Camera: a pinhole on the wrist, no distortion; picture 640 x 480 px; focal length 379.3 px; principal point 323.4 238.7 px. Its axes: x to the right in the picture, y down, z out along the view. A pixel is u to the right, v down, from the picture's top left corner.
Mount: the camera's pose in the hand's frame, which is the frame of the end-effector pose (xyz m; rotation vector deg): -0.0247 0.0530 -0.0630 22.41 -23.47 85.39
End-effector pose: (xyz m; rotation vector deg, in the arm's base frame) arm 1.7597 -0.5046 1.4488 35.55 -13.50 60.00
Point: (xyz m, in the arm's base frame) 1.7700 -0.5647 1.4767
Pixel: 314 234
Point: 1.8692 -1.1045 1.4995
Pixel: 271 450
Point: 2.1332 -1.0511 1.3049
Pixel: 60 392
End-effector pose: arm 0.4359 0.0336 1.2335 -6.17 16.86 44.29
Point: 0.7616 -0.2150 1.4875
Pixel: 148 222
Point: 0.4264 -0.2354 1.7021
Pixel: 330 454
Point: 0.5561 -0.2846 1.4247
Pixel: 94 395
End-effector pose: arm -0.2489 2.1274 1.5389 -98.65 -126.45 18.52
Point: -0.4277 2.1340 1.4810
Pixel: 216 130
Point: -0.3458 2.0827 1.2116
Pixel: 500 273
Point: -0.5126 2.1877 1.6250
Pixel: outside the picture
